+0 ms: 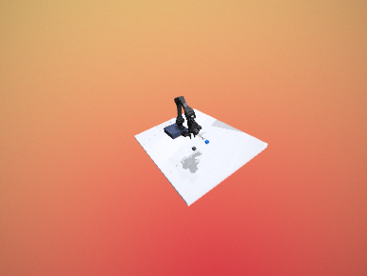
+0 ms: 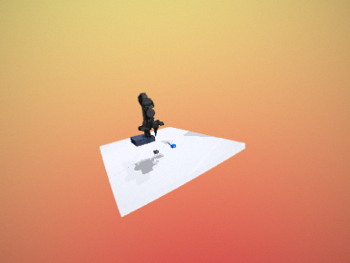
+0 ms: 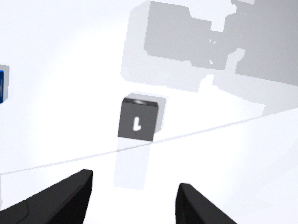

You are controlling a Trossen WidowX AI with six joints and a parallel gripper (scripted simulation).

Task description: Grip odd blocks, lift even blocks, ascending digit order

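Right now my gripper tip is 170 mm to the right of the white block, 120 mm above it and 90 mm past it. Also, from my gripper tip: blue block: 150 mm to the left, 120 mm below, 10 mm behind; then dark block: 120 mm below.
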